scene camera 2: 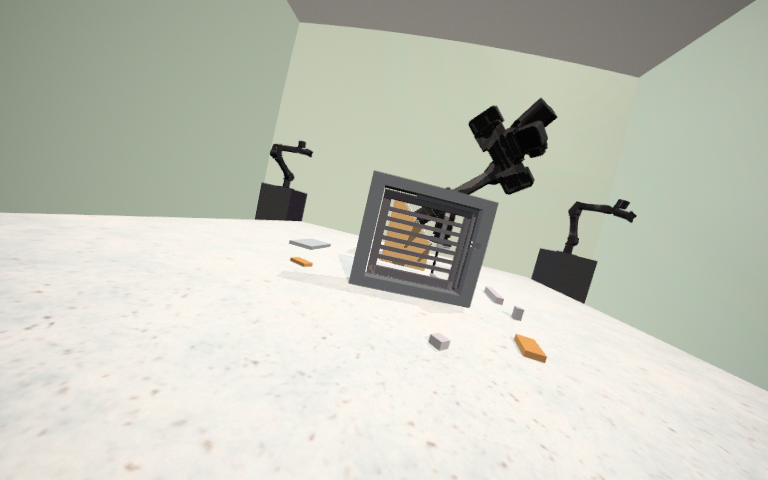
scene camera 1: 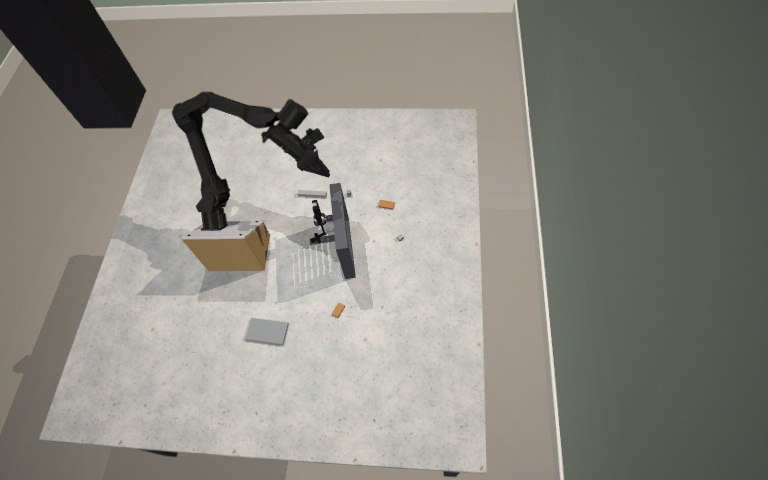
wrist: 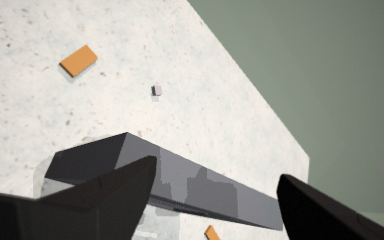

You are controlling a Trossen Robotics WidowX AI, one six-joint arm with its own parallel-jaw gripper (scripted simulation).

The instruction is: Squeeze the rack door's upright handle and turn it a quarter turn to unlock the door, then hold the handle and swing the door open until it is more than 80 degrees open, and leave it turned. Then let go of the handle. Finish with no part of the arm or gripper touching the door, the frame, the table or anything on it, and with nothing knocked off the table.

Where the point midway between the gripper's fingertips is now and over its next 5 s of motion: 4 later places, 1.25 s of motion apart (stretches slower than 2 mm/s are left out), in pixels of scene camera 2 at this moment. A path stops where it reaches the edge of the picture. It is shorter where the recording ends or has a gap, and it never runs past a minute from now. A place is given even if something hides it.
My gripper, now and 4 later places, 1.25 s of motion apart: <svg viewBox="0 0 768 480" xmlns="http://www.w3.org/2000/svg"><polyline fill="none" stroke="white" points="492,164 451,191 447,211 444,221 444,222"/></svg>
